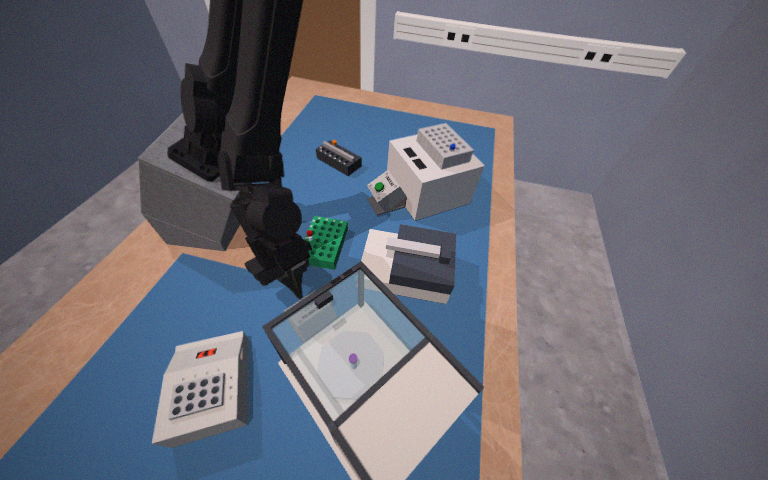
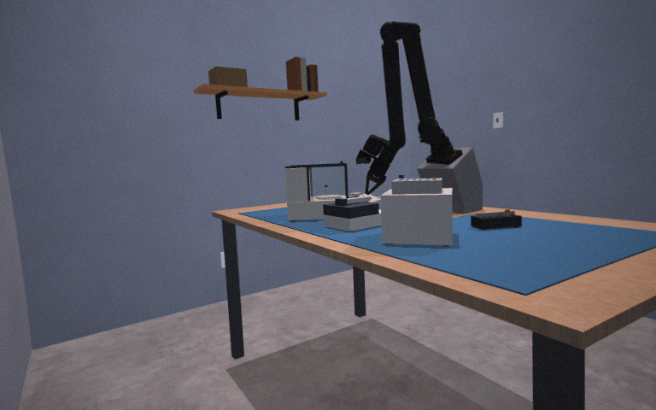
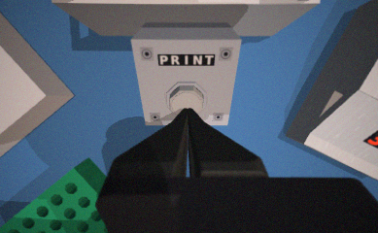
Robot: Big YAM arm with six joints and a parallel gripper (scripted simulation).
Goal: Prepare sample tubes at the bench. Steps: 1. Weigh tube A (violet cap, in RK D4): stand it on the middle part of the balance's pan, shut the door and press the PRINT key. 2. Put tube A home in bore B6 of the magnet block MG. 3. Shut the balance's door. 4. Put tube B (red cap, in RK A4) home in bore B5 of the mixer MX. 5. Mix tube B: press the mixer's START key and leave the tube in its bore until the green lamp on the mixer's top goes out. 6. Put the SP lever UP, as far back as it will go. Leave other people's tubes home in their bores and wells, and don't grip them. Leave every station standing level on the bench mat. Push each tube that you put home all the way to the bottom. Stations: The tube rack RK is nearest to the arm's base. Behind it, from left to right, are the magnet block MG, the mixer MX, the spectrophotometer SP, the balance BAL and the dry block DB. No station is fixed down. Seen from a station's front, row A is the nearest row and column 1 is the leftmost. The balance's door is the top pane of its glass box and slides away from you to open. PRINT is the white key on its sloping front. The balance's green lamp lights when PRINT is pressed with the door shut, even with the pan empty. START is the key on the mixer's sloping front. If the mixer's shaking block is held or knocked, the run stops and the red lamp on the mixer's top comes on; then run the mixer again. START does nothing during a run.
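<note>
Now: the white print key 20 mm below my hand, 10 mm to the right of it and 10 mm ahead of it. From my hand the other things lie so: dry block DB 170 mm to the right, 80 mm behind, 60 mm below; green rack RK 180 mm to the left, 70 mm below, 40 mm behind; balance door 120 mm above, 110 mm ahead, 70 mm to the right.
</note>
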